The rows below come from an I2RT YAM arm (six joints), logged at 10 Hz.
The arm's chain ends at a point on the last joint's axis. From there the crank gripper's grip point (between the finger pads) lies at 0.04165 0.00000 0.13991 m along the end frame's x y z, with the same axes.
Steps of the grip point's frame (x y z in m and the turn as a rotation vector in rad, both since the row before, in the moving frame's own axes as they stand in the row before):
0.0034 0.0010 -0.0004 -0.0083 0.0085 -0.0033
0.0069 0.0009 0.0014 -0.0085 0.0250 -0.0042
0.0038 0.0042 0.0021 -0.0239 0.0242 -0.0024
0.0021 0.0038 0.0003 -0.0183 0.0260 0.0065
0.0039 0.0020 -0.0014 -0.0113 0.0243 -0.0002
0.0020 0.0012 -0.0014 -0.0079 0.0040 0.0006
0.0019 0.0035 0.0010 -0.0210 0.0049 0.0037
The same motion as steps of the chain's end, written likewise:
0.0022 0.0000 0.0000 -0.0083 0.0085 -0.0033
0.0034 -0.0001 0.0025 -0.0085 0.0250 -0.0042
0.0004 0.0010 0.0032 -0.0239 0.0242 -0.0024
-0.0015 0.0010 0.0015 -0.0183 0.0260 0.0065
0.0005 0.0004 -0.0003 -0.0113 0.0243 -0.0002
0.0014 0.0001 -0.0012 -0.0079 0.0040 0.0006
0.0012 0.0004 0.0012 -0.0210 0.0049 0.0037

